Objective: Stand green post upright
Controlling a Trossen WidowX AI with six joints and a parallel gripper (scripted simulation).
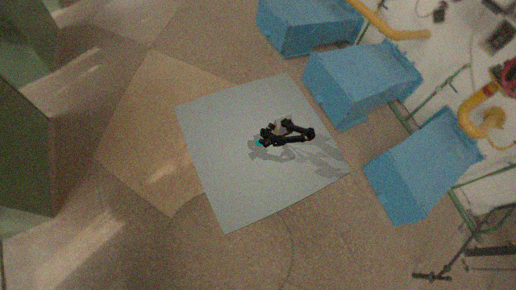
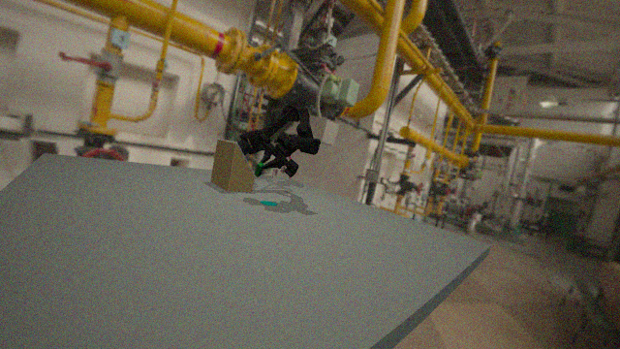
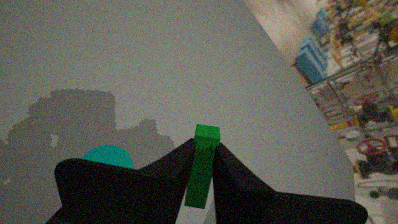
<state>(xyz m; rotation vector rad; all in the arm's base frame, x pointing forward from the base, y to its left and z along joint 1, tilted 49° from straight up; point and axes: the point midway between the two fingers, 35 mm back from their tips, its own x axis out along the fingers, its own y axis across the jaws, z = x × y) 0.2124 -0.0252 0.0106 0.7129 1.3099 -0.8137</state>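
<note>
The cyan circle is 3 cm ahead of my gripper tip, 4 cm to the left of it and 12 cm below it. Round my gripper tip: green post 1 cm behind, 1 cm to the left, 1 cm below.
</note>
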